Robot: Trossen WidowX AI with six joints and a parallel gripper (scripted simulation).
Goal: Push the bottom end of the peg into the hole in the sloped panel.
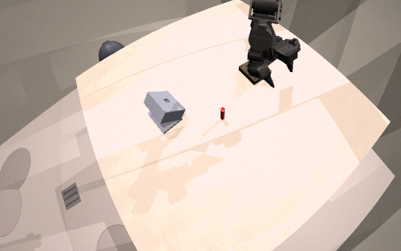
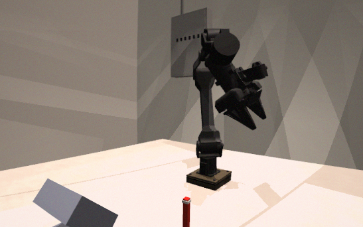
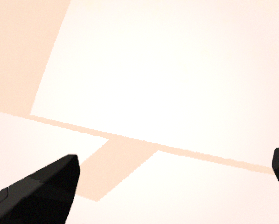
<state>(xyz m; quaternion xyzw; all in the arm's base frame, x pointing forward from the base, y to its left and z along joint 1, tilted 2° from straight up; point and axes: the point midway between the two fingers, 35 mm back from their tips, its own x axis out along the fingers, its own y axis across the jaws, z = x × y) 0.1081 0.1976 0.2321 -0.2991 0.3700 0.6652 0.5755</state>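
Right now the red square peg is 18 cm below my gripper tip, 17 cm ahead of it and 9 cm to the right of it. From my gripper tip the other things lie so: grey sloped panel (35 cm ahead, 24 cm to the right, 17 cm below).
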